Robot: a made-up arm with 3 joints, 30 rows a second.
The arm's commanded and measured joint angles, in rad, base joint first. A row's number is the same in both.
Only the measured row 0 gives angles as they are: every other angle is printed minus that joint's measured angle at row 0.
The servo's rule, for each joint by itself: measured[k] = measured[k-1] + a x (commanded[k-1-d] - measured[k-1]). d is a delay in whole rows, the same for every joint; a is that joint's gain. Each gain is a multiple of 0.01, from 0.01 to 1. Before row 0 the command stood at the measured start. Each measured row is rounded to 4 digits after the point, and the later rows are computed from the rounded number. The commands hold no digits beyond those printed.
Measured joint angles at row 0: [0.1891 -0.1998 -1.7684]
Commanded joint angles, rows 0 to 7: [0.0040 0.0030 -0.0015]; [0.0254 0.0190 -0.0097]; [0.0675 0.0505 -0.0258]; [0.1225 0.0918 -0.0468]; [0.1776 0.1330 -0.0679]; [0.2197 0.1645 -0.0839]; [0.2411 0.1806 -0.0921]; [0.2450 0.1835 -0.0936]
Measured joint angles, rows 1 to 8: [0.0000 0.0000 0.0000]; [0.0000 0.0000 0.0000]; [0.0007 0.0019 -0.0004]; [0.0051 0.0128 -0.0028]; [0.0163 0.0369 -0.0088]; [0.0354 0.0720 -0.0187]; [0.0610 0.1110 -0.0315]; [0.0896 0.1452 -0.0451]
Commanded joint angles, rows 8 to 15: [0.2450 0.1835 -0.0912]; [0.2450 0.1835 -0.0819]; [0.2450 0.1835 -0.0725]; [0.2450 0.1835 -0.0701]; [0.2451 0.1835 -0.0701]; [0.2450 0.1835 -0.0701]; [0.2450 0.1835 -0.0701]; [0.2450 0.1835 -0.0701]
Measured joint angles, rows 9 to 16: [0.1169 0.1679 -0.0573]; [0.1400 0.1779 -0.0667]; [0.1589 0.1815 -0.0731]; [0.1744 0.1828 -0.0754]; [0.1871 0.1832 -0.0746]; [0.1975 0.1834 -0.0734]; [0.2061 0.1835 -0.0725]; [0.2131 0.1835 -0.0719]
